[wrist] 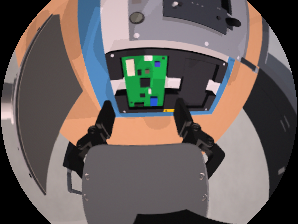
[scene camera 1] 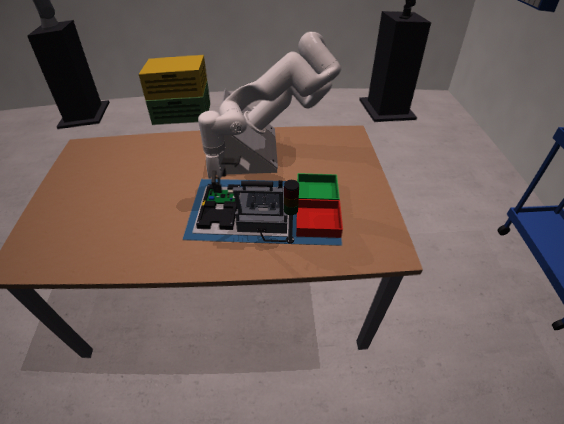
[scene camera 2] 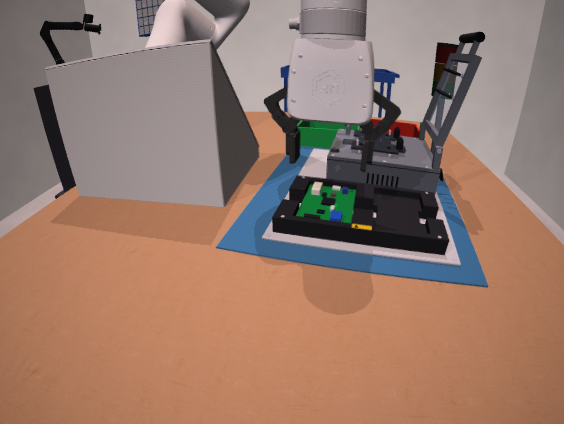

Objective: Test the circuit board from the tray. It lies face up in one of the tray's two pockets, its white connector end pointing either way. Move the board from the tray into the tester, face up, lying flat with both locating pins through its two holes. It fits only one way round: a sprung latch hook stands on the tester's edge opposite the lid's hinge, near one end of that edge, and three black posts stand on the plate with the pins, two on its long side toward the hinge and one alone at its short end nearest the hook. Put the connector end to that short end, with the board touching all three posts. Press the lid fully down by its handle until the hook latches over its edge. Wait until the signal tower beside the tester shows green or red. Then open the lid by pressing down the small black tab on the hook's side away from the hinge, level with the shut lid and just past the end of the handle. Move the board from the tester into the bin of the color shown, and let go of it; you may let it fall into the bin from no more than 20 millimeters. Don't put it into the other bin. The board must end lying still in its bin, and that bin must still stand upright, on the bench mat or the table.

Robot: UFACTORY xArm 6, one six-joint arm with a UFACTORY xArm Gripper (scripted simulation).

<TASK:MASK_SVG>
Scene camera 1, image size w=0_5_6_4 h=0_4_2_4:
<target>green bin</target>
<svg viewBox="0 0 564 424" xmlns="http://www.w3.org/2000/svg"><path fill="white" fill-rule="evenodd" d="M298 173L299 199L340 200L337 175Z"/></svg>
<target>red bin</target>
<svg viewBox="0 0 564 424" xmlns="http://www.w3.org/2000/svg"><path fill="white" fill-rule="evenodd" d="M299 199L296 237L341 238L343 226L340 200Z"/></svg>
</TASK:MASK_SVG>
